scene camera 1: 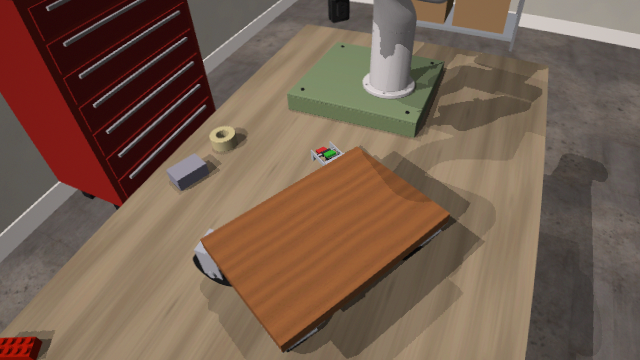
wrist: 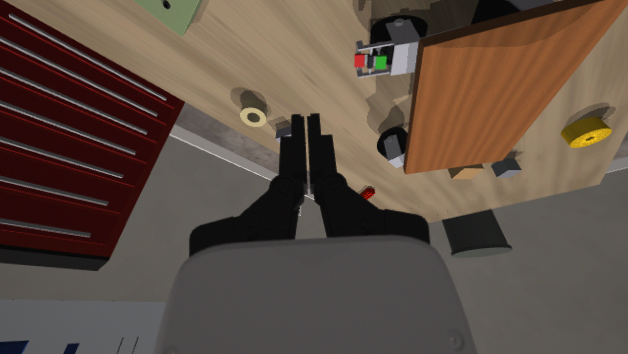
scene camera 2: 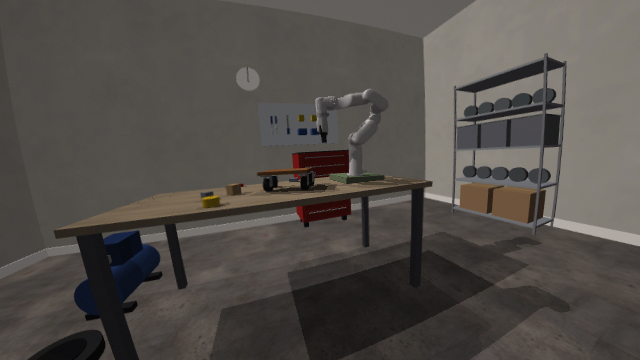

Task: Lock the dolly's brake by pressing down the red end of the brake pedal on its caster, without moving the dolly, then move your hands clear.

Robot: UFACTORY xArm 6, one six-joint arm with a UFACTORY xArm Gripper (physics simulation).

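Pixels of known places: gripper, fingertip midpoint: [scene camera 1: 339, 19] [wrist: 306, 130] [scene camera 2: 324, 142]; arm's base at its link origin: [scene camera 1: 388, 85] [scene camera 2: 355, 175].
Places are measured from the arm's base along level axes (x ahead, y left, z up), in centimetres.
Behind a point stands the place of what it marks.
Observation:
The dolly [scene camera 1: 325, 225] @[z 8.6, x 51.8, y -0.1 cm] [scene camera 2: 285, 171] @[z 8.3, x 55.3, y 9.7 cm] [wrist: 480, 95] @[z 8.6, x 47.0, y 2.3 cm], a wooden board on casters, stands upright on the table [scene camera 1: 260, 185] @[z -3.9, x 36.1, y -19.0 cm]. The brake pedal juts from the caster [wrist: 404, 59] @[z 5.7, x 35.5, y -2.6 cm] at the corner near the robot's base. Its red end [scene camera 1: 321, 150] @[z 4.4, x 31.9, y -7.1 cm] [wrist: 359, 61] @[z 4.3, x 31.6, y -7.2 cm] points outward and its green end [scene camera 1: 329, 154] @[z 5.7, x 34.0, y -4.9 cm] [wrist: 381, 62] @[z 5.6, x 33.5, y -4.9 cm] lies toward the board. How far the pedal is tilted is hard to tell. My gripper [scene camera 2: 324, 141] @[z 25.2, x 21.4, y -6.1 cm] [wrist: 306, 130] @[z 25.2, x 21.4, y -6.1 cm] is shut and empty. It hangs high above the table, well apart from pedal and dolly, and does not show in scene camera 1.
A green base plate [scene camera 1: 340, 95] @[z 0.5, x 7.8, y -10.0 cm] carries the arm. A tape roll [scene camera 1: 223, 146] @[z -2.3, x 28.5, y -30.9 cm] [wrist: 243, 116] @[z -1.0, x 24.1, y -33.3 cm] and a grey block [scene camera 1: 188, 172] @[z -0.9, x 39.0, y -33.3 cm] [wrist: 283, 134] @[z -1.6, x 34.5, y -33.1 cm] lie near the table's edge by the red cabinet [scene camera 1: 30, 100]. A yellow disc [scene camera 2: 211, 201] @[z -1.1, x 93.0, y 20.2 cm] [wrist: 585, 134] @[z 0.2, x 90.3, y 15.9 cm] and a brown block [scene camera 2: 233, 189] @[z -0.4, x 84.0, y -5.2 cm] lie beyond the dolly.

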